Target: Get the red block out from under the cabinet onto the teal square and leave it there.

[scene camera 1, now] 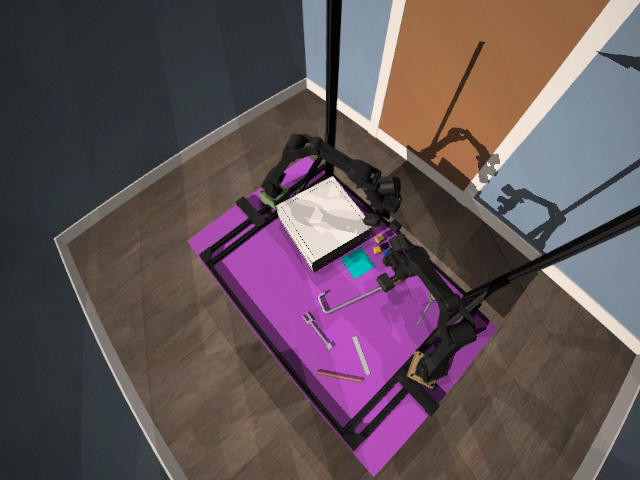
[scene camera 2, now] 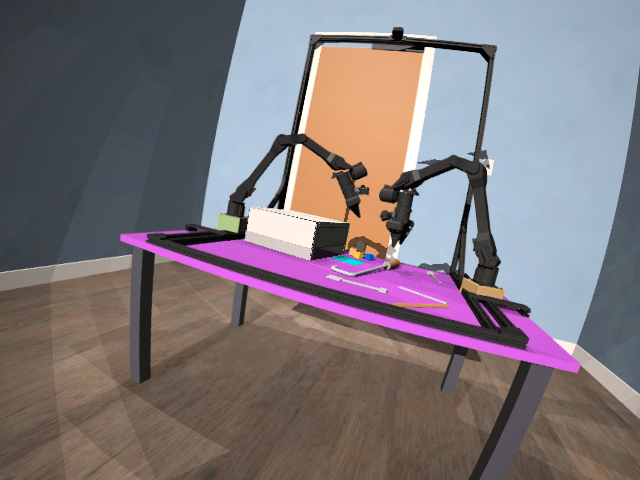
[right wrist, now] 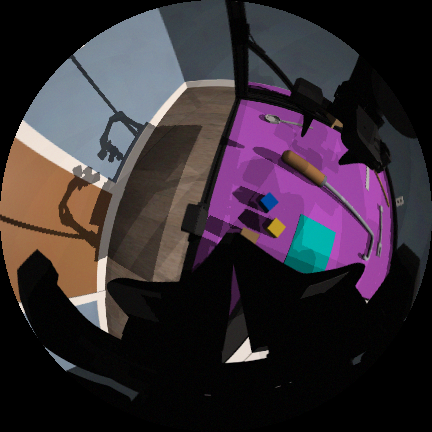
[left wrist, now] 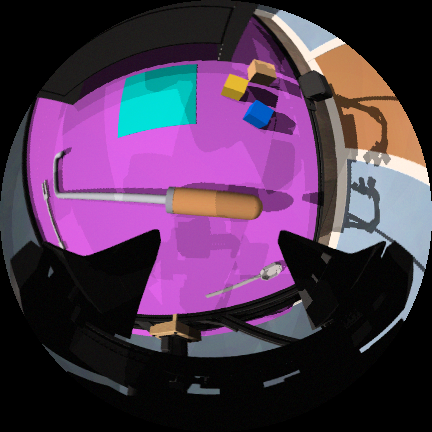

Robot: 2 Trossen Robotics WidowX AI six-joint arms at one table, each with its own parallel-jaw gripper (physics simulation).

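The red block shows in no view. The white cabinet stands at the back of the purple table. The teal square lies bare in front of the cabinet. A hooked metal rod with an orange handle lies beside the square. My left gripper is open and empty, hanging a little above that handle. My right gripper is shut and empty, raised beside the cabinet's corner.
A tan block, a yellow block and a blue block sit beside the square. A spoon, a forked tool, a flat bar and a pencil lie on the table's front half.
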